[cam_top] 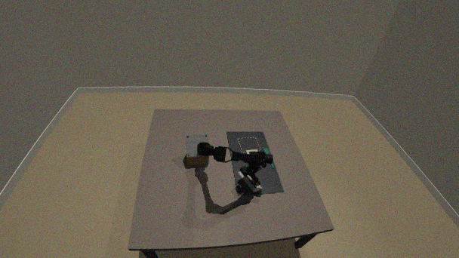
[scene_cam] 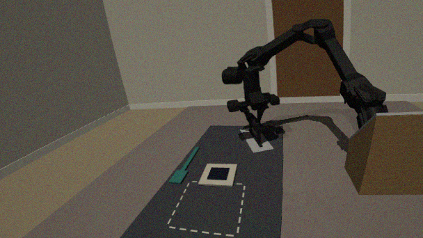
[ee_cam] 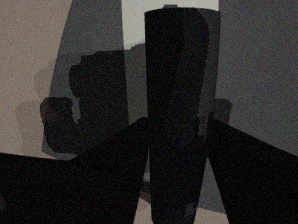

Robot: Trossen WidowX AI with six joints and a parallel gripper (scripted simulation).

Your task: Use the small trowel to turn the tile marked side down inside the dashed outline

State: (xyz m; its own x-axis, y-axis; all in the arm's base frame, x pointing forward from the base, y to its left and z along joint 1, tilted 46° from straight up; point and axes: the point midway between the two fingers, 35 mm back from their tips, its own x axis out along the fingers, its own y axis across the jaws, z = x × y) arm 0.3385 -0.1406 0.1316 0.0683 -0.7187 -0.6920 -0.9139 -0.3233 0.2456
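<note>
The small trowel is 3 cm below my gripper tip, 2 cm to the left of it and 1 cm behind it. From my gripper tip the other things lie so: dark mat: 20 cm to the left, 8 cm below, 6 cm ahead; teal flat tool: 22 cm to the left, 20 cm ahead, 6 cm below; tile: 24 cm to the left, 8 cm ahead, 6 cm below.
</note>
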